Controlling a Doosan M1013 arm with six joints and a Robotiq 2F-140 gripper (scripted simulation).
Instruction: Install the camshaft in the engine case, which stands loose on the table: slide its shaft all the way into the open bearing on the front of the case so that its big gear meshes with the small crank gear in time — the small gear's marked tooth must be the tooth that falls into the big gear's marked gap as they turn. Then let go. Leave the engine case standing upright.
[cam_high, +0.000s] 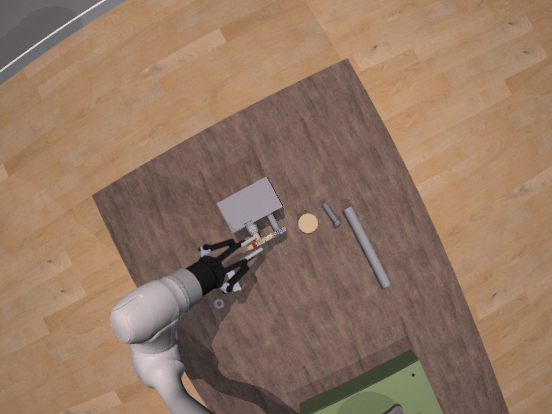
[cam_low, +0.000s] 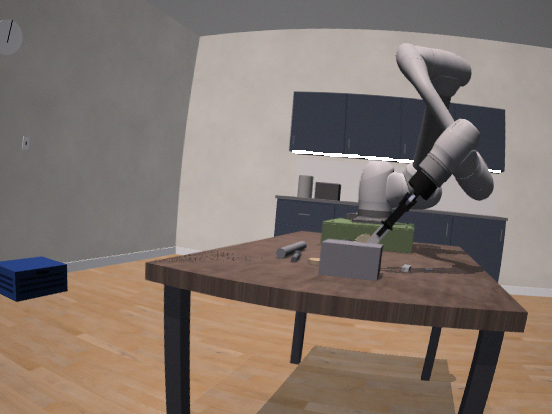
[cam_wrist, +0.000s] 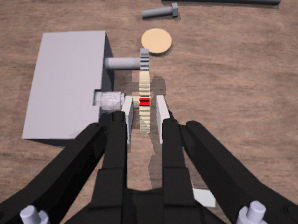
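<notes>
My hand is 90 mm to the left of the crank gear and 40 mm above it. From my hand the other things lie so: washer: 170 mm to the left, 110 mm behind, 100 mm below; then tan disc: 170 mm to the right, 90 mm below, 20 mm behind; then white block: 100 mm to the left, 90 mm below, 70 mm behind.
</notes>
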